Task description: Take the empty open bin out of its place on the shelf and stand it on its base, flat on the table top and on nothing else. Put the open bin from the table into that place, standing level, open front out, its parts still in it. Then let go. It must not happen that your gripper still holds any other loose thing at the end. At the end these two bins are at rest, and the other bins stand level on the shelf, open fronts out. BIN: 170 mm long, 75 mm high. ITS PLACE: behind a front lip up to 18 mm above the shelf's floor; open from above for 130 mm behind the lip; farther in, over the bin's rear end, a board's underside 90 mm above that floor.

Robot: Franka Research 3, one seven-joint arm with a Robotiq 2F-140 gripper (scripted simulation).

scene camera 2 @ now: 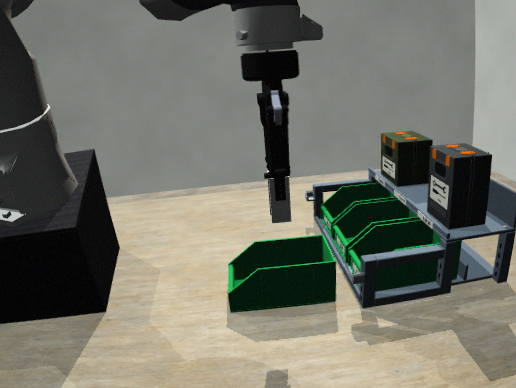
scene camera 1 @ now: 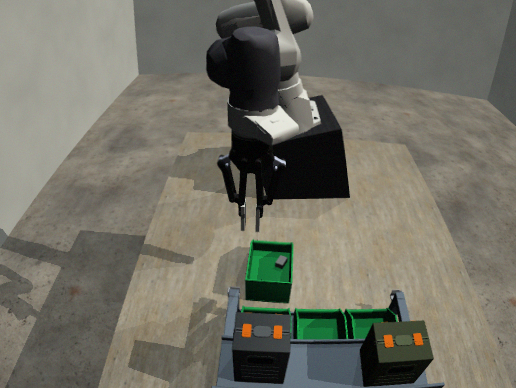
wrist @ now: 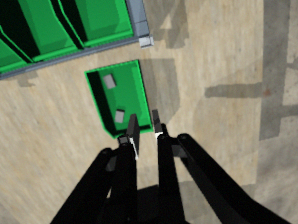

The pictures show: the gripper and an olive case.
The gripper also shows in scene camera 1 and in the wrist view.
